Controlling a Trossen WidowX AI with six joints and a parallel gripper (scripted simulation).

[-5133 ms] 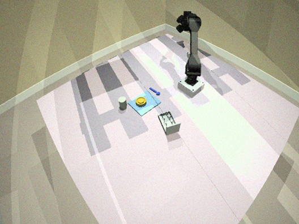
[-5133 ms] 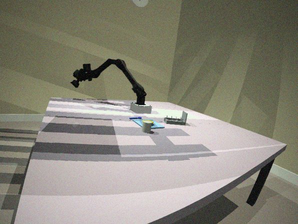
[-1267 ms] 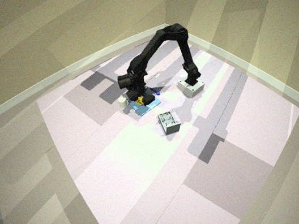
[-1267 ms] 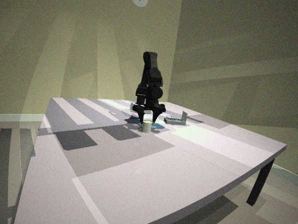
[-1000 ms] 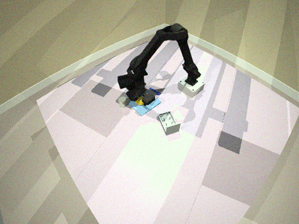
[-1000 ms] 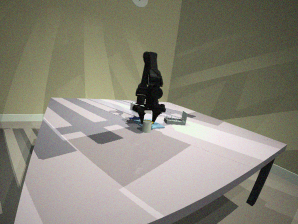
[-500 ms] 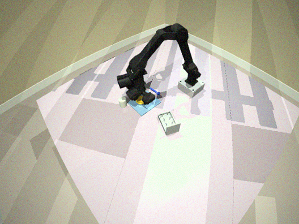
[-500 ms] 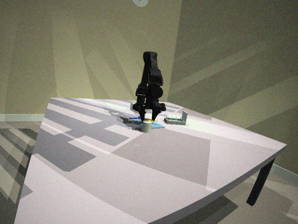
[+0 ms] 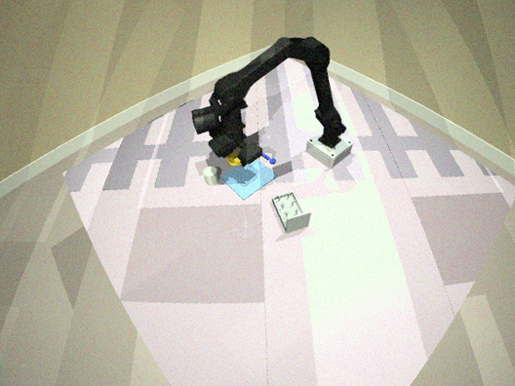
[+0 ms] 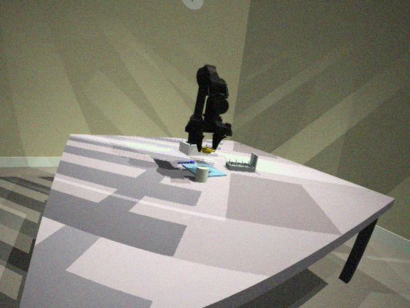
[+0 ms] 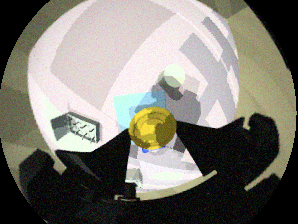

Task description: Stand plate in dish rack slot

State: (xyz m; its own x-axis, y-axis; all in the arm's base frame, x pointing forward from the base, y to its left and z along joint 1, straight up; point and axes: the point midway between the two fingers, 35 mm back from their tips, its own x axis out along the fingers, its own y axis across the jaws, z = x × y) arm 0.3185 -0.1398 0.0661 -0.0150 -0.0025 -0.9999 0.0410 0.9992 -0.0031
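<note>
My gripper tip is now 10 mm past the grey dish rack, 220 mm to the right of it and 60 mm above it. Also, from my gripper tip: blue mat: 30 mm behind, 20 mm to the left, 80 mm below; yellow plate: 10 mm above; white cup: 70 mm ahead, 60 mm to the right, 60 mm below.
</note>
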